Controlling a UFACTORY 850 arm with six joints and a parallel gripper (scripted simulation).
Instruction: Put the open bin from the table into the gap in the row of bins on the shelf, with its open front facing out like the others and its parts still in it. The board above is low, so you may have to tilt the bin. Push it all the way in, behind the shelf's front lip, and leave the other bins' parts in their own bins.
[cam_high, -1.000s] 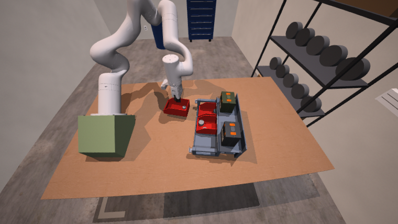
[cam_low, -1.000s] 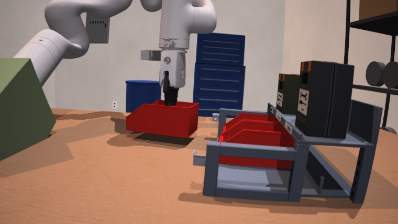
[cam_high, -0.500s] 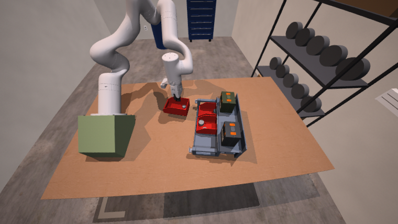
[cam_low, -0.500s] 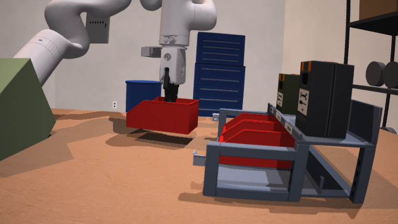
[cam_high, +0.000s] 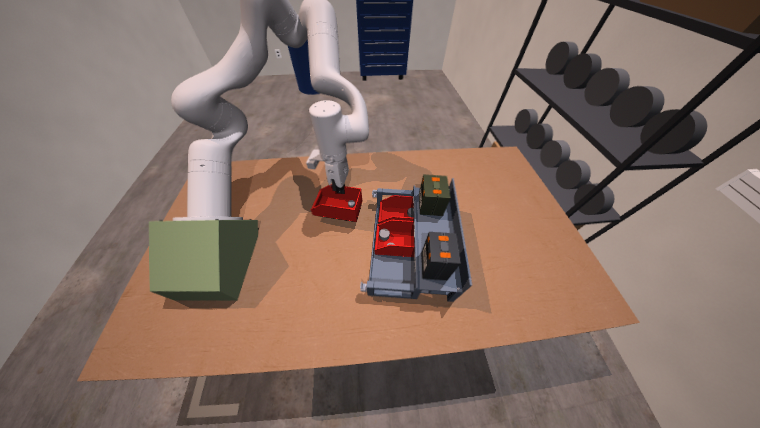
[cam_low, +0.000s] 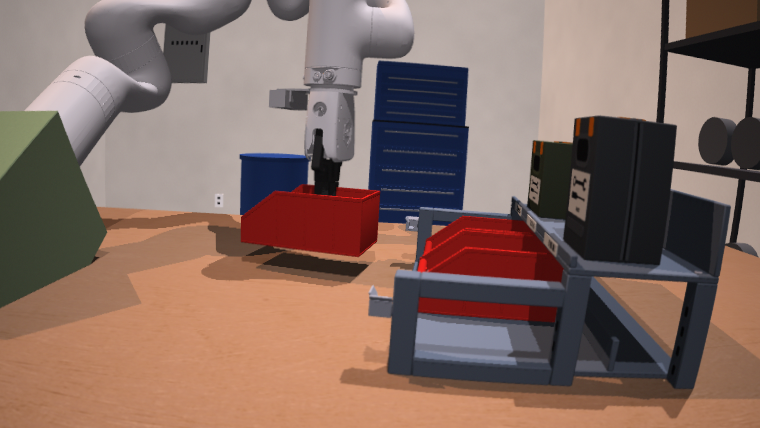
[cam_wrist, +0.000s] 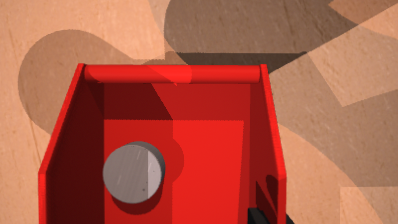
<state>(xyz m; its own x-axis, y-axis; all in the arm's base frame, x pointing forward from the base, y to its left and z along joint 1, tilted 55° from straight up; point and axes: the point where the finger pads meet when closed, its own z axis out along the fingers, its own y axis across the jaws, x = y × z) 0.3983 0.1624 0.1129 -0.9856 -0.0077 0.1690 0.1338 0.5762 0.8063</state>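
My gripper is now 7 cm to the left of the grey disc, 5 cm above it and 4 cm past it. Round my hand: grey shelf: 26 cm ahead, 18 cm to the right, 3 cm below.
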